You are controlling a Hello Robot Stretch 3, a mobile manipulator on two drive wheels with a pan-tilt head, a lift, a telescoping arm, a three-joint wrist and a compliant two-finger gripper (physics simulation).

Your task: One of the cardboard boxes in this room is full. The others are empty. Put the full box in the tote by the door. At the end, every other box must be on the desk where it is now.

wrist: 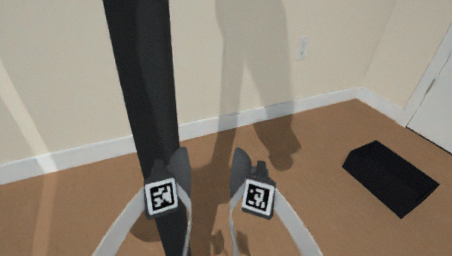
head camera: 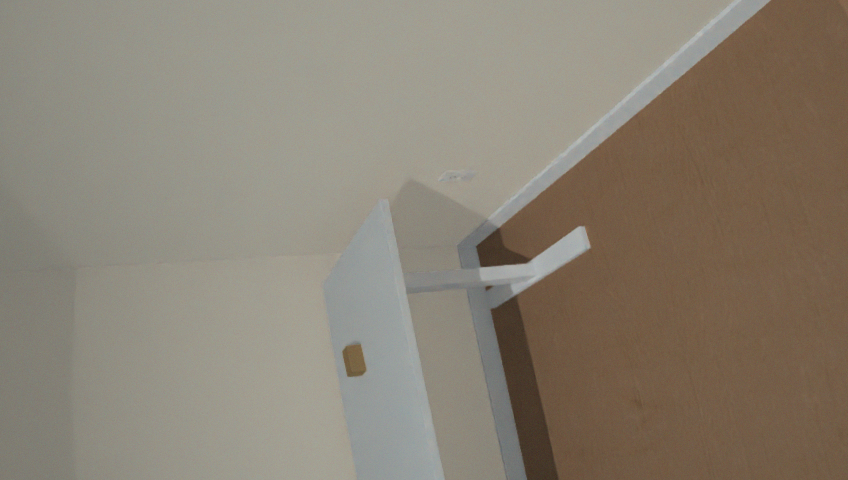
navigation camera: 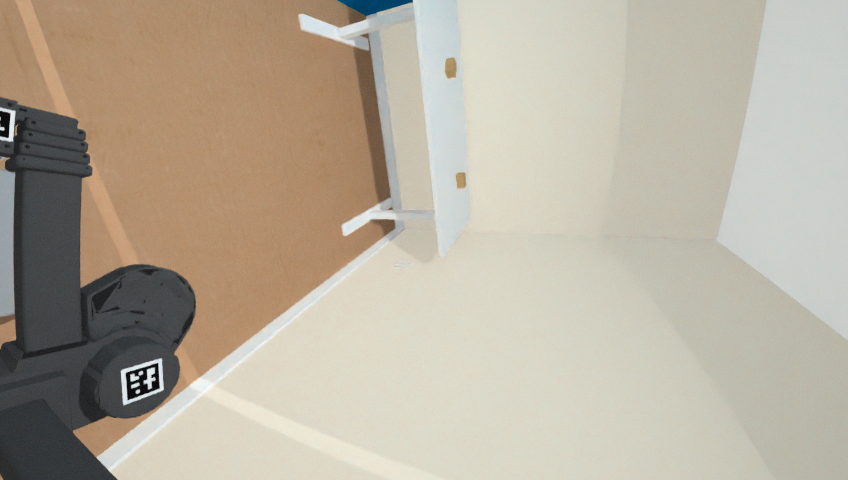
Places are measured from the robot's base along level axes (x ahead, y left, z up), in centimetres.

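Pixels of known places: gripper, fingertip midpoint: [wrist: 210, 164].
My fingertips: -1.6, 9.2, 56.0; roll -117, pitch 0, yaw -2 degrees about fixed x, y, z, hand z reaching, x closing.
Ahead of a thing's pixels: the offset from my fingertips to its top centre, as dx, dy, dz. "spot": to the spot under its first point. Level surfaces: height alone.
The white desk @[dz +16.0] [head camera: 380, 321] [navigation camera: 443, 130] stands against the wall and looks tilted in the head and navigation views. In the navigation view, one small brown cardboard box @[-155.9, -112.7, +21.0] [navigation camera: 450, 67] and another cardboard box @[-186.3, -52.1, +21.0] [navigation camera: 461, 180] stand apart on the desk. The head view shows a cardboard box [head camera: 354, 359] on it. Which box is full cannot be told. The black tote @[+77.3, +40.2, -46.0] [wrist: 372, 185] lies on the floor at the right of the wrist view, near the white door [wrist: 440, 102]. My gripper [wrist: 210, 164] is open, with nothing between its fingers, away from the desk and left of the tote.
The robot's black mast [wrist: 145, 75] rises left of the gripper. My dark arm and wrist parts [navigation camera: 47, 255] fill the left of the navigation view. Desk legs @[spot: -172.0, -20.8, -53.4] [head camera: 559, 252] [navigation camera: 360, 223] reach out over the brown floor. Part of a blue wall [navigation camera: 383, 4] shows at the top.
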